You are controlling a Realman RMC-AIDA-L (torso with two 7-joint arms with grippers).
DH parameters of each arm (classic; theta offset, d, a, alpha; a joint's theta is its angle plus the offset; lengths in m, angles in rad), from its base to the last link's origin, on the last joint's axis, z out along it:
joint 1: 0 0.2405 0 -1.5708
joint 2: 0 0 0 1.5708
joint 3: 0 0.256 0 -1.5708
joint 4: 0 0 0 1.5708
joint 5: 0 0.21 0 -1.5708
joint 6: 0 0 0 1.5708
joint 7: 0 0.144 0 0
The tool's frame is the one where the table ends.
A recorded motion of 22 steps. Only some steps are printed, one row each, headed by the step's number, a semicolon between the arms.
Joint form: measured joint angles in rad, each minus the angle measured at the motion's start. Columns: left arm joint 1, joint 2, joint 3, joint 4, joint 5, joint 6, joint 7; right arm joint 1, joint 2, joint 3, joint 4, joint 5, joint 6, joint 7.
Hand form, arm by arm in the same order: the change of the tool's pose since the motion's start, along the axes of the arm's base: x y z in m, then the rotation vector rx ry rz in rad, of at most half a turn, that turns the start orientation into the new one. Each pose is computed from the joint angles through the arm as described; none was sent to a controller.
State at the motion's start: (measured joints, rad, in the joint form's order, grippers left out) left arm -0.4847 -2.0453 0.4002 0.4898 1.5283 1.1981 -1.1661; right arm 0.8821 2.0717 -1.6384 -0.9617 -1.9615 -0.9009 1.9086
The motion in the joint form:
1: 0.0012 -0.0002 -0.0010 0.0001 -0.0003 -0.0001 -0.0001; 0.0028 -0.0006 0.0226 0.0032 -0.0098 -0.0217 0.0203
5: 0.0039 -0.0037 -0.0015 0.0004 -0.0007 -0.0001 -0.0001; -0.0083 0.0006 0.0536 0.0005 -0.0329 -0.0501 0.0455
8: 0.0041 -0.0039 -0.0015 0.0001 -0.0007 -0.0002 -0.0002; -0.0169 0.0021 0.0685 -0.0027 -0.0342 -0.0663 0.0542
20: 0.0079 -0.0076 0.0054 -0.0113 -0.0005 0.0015 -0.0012; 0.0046 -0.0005 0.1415 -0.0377 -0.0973 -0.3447 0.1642
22: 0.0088 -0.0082 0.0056 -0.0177 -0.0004 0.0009 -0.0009; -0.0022 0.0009 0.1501 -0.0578 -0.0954 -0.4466 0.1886
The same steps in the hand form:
1: -0.0005 -0.0004 0.0001 0.0010 -0.0008 0.0018; 0.0014 0.0015 0.0031 -0.0073 0.0038 -0.0269
5: -0.0010 -0.0015 -0.0013 0.0002 -0.0041 0.0046; 0.0080 0.0024 0.0074 -0.0121 0.0041 -0.0676
8: -0.0011 -0.0016 -0.0015 0.0000 -0.0046 0.0050; 0.0109 0.0016 0.0092 -0.0199 0.0124 -0.0885
20: -0.0016 -0.0039 -0.0071 -0.0146 -0.0146 0.0083; 0.0128 -0.0201 0.0177 -0.2113 -0.0617 -0.1686
22: -0.0023 -0.0047 -0.0090 -0.0186 -0.0192 0.0118; 0.0149 -0.0335 0.0195 -0.2956 -0.0852 -0.1879

